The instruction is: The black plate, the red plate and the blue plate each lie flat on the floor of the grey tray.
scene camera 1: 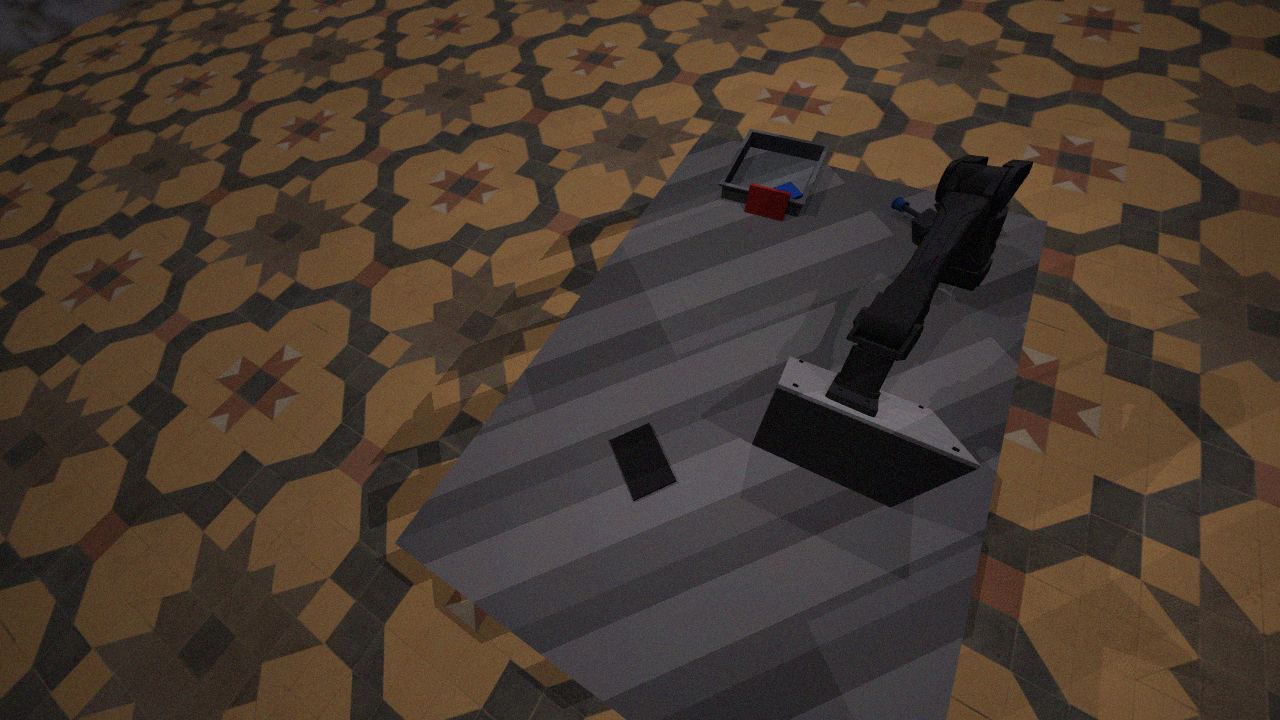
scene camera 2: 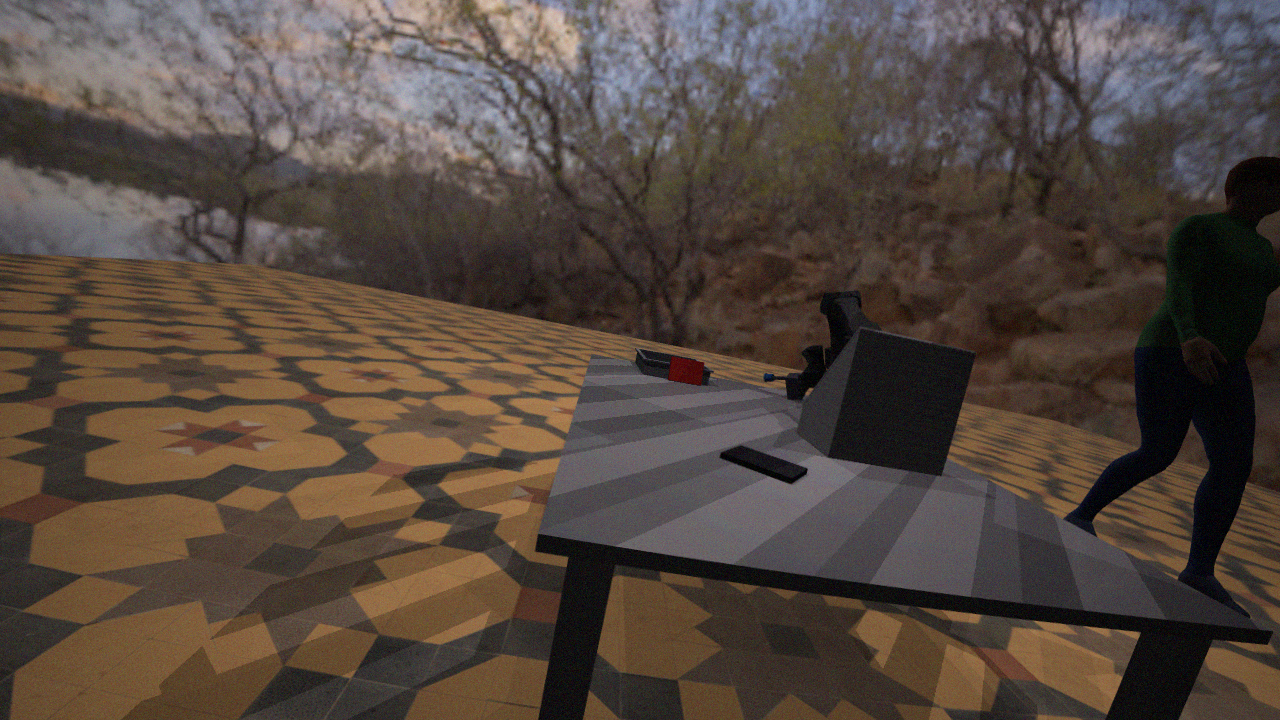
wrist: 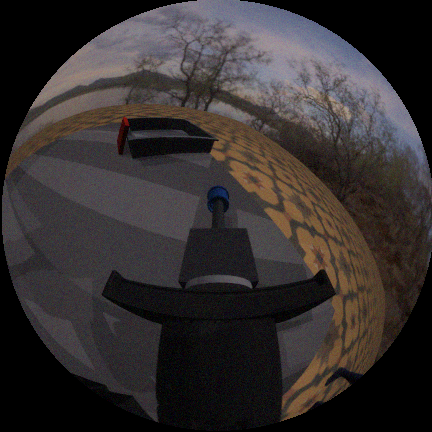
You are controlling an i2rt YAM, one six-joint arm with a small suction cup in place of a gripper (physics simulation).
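Where they show: hand, its tool point: point(scene camera 1: 896, 202) point(scene camera 2: 765, 377) point(wrist: 217, 194); arm's base, origin of its link: point(scene camera 1: 852, 394) point(scene camera 2: 878, 375).
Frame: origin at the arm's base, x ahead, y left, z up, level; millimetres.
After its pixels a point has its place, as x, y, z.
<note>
The black plate point(scene camera 1: 642, 462) {268, 240, -166} point(scene camera 2: 763, 462) {278, 250, -166} lies flat on the table, well away from the tray. The red plate point(scene camera 1: 767, 201) {352, -489, -132} point(scene camera 2: 686, 370) {354, -488, -137} point(wrist: 122, 136) {303, -497, -130} stands on edge, tilted, outside the grey tray point(scene camera 1: 787, 143) {403, -732, -139} point(scene camera 2: 653, 368) {454, -498, -152} point(wrist: 170, 148) {285, -615, -161}, against or close by its near wall. The blue plate point(scene camera 1: 789, 190) {329, -587, -163} shows partly inside the tray, behind the red plate; whether it lies flat is hard to tell. My gripper, a blue suction cup point(scene camera 1: 899, 205) point(scene camera 2: 768, 377) point(wrist: 218, 198), is open and holds nothing. It points sideways above the table, to the right of the tray in scene camera 1.
The arm point(scene camera 1: 908, 286) {6, -149, 109} is mounted on a large wedge-shaped block point(scene camera 1: 850, 447) {-28, 85, -4} point(scene camera 2: 895, 402) {-7, 87, -41} on the table point(scene camera 1: 698, 591) {68, 376, -176} point(scene camera 2: 859, 537) {201, 476, -176}. The tray stands near the table's far edge. A person point(scene camera 2: 1203, 304) in a green top stands beyond the table at the right.
</note>
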